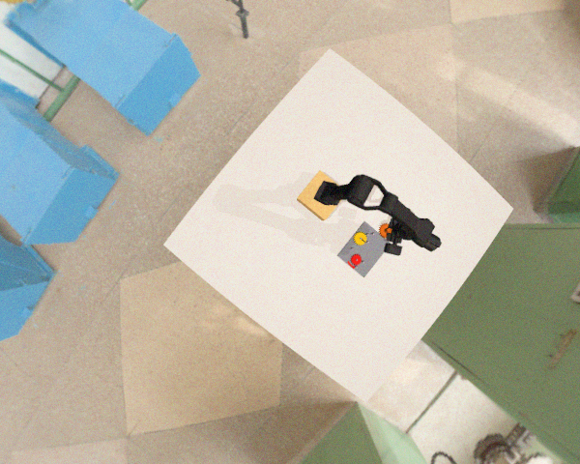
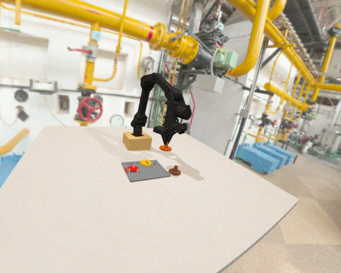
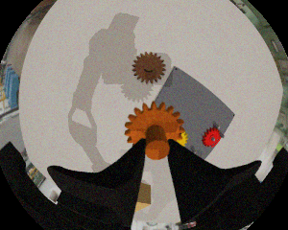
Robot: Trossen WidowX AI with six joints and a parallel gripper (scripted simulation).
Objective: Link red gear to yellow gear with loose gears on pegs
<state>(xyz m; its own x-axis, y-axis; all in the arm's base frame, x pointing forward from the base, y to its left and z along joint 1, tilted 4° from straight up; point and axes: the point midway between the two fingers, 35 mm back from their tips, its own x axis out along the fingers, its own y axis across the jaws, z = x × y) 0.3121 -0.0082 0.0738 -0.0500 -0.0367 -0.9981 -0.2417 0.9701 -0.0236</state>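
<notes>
The red gear lies 30 mm behind my gripper tip, 170 mm to the right of it and 120 mm below it. From my gripper tip the other things lie so: orange gear (10 mm below); yellow gear (60 mm behind, 70 mm to the right, 120 mm below); grey board (10 mm behind, 110 mm to the right, 130 mm below).
</notes>
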